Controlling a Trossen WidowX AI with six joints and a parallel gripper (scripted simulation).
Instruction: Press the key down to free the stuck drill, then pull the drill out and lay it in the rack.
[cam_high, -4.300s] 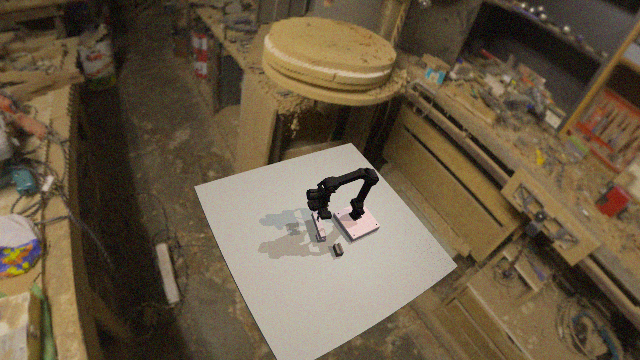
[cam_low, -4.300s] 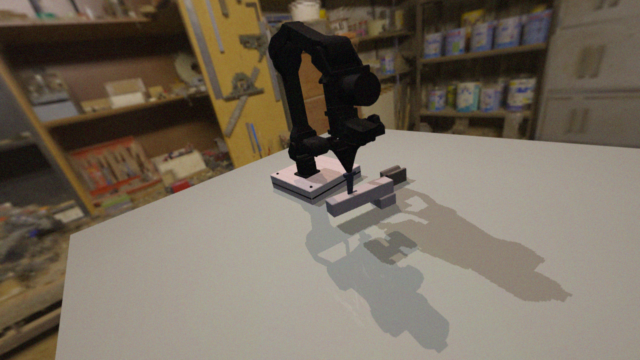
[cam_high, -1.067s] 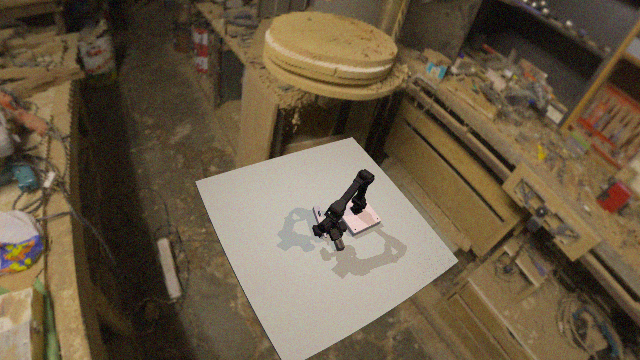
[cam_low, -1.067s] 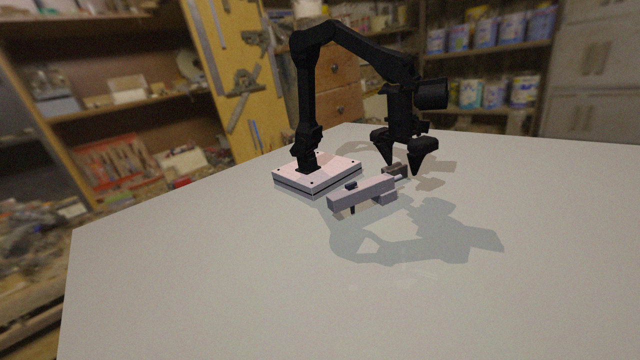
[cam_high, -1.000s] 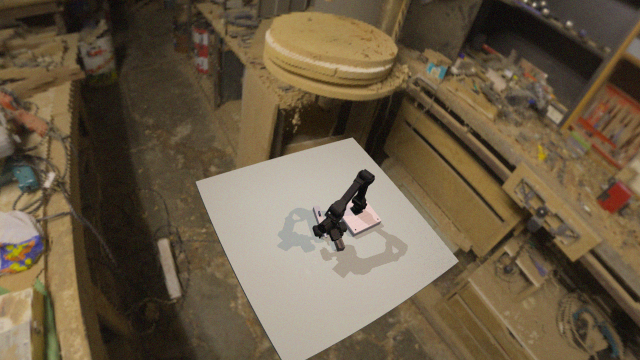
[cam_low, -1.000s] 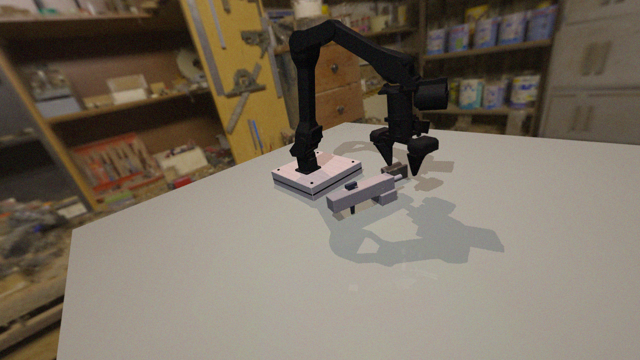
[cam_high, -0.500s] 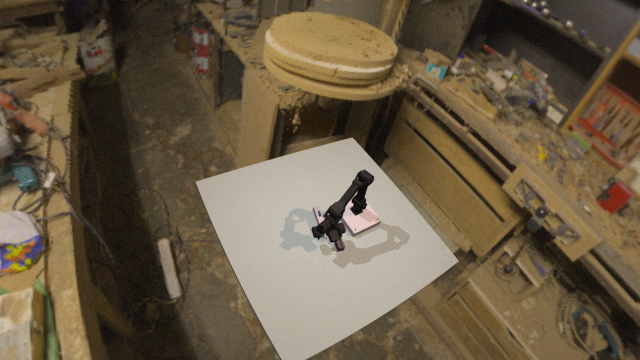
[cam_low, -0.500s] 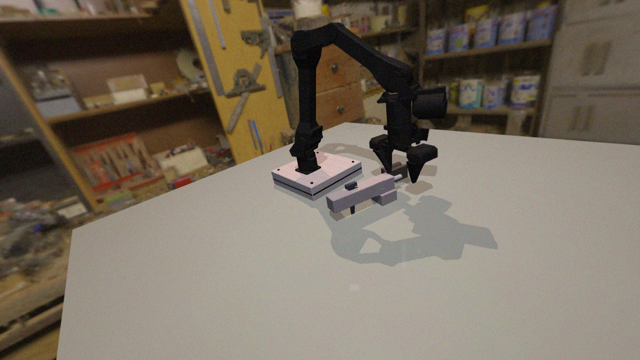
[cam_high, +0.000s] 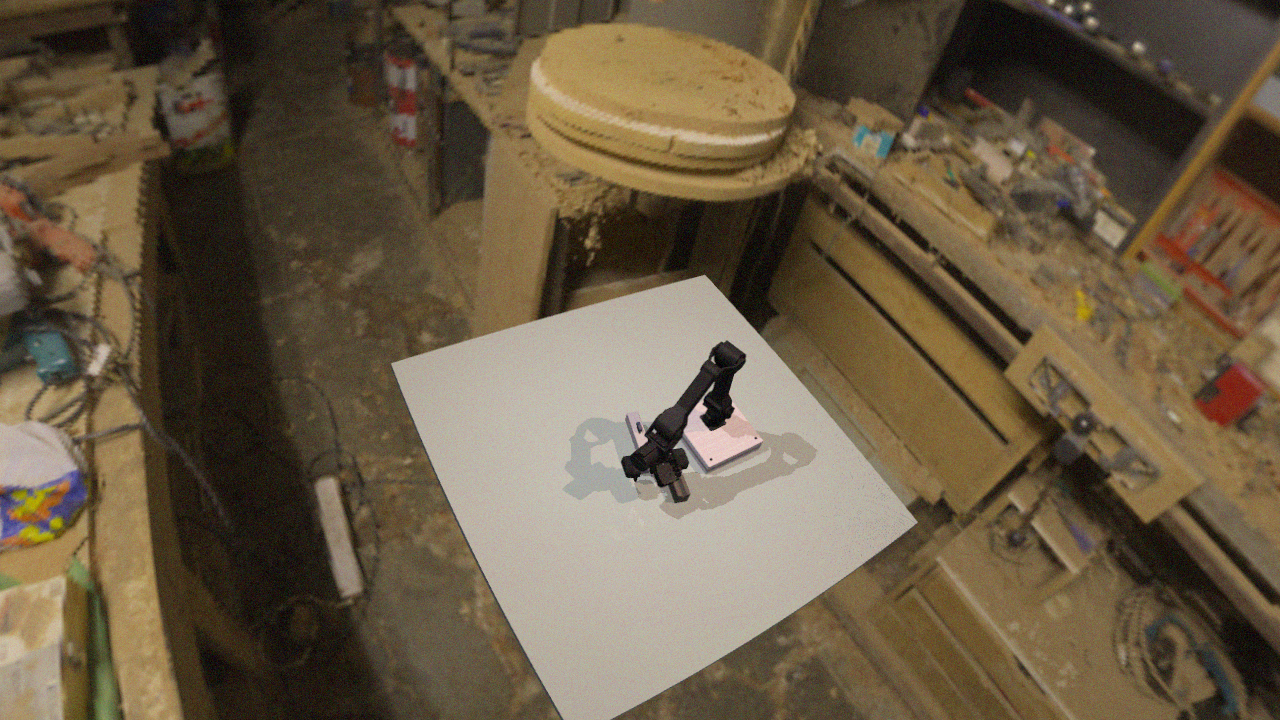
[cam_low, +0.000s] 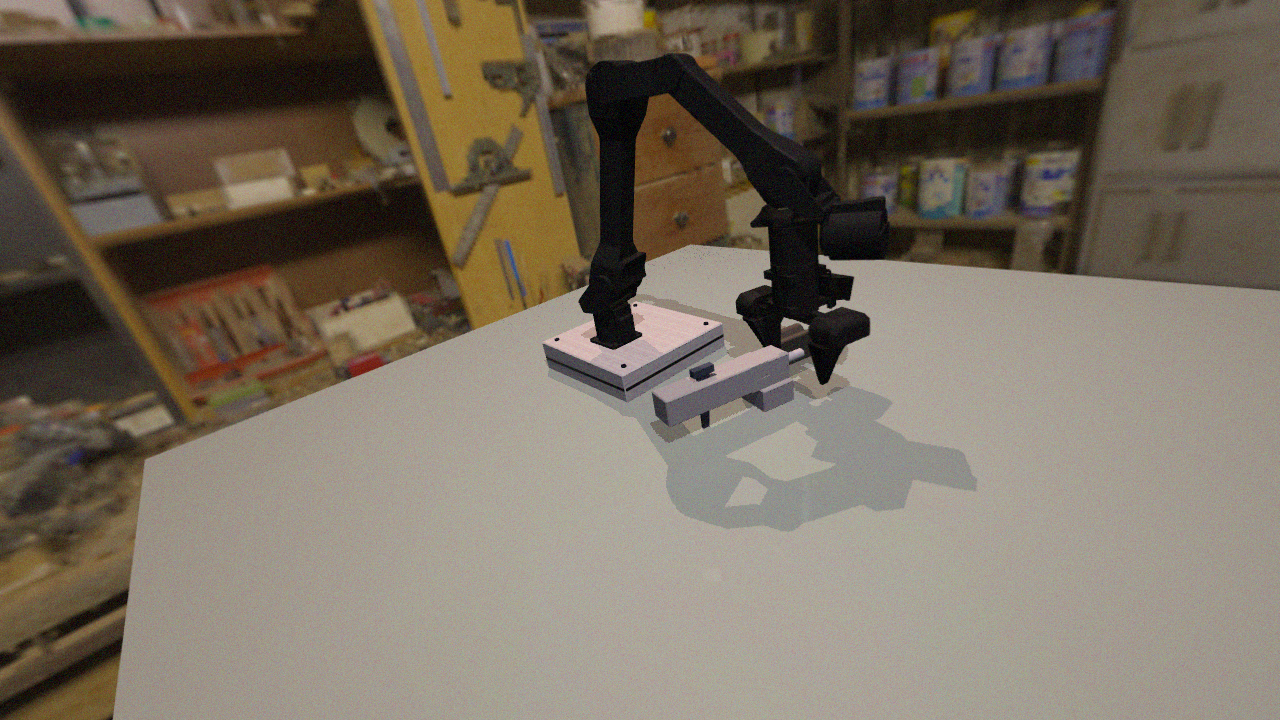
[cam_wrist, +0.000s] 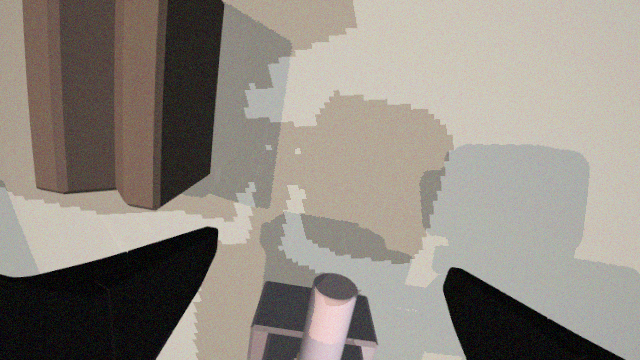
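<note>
Now: gripper tip 2 cm past the drill, 5 cm to the left of it and 3 cm below it. Round my gripper tip: housing block (3 cm behind, 11 cm to the right, 2 cm above); dark rack (6 cm behind, 7 cm to the left); dark key (4 cm behind, 14 cm to the right, 3 cm above).
</note>
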